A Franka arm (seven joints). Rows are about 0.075 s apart.
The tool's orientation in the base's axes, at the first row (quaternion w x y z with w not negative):
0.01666 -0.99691 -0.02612 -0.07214
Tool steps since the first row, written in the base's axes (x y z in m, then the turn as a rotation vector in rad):
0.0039 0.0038 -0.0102 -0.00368 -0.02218 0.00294
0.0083 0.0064 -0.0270 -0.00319 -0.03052 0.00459
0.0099 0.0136 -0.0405 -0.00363 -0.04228 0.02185
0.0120 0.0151 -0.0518 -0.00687 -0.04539 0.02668
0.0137 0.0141 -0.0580 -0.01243 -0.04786 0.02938
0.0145 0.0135 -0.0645 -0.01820 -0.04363 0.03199
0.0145 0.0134 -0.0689 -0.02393 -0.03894 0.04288
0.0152 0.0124 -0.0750 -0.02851 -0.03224 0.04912
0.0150 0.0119 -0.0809 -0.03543 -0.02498 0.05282
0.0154 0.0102 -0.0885 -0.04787 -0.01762 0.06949
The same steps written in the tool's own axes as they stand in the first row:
0.0026 -0.0033 0.0108 -0.00431 0.02185 -0.00425
0.0046 -0.0051 0.0281 -0.00400 0.03015 -0.00612
0.0046 -0.0118 0.0420 -0.00253 0.04136 -0.02369
0.0051 -0.0129 0.0535 -0.00518 0.04414 -0.02905
0.0058 -0.0116 0.0598 -0.01041 0.04623 -0.03261
0.0057 -0.0108 0.0664 -0.01552 0.04161 -0.03585
0.0050 -0.0106 0.0707 -0.01938 0.03630 -0.04727
0.0048 -0.0093 0.0768 -0.02267 0.02918 -0.05385
0.0037 -0.0087 0.0826 -0.02861 0.02145 -0.05823
0.0029 -0.0067 0.0901 -0.03813 0.01293 -0.07622

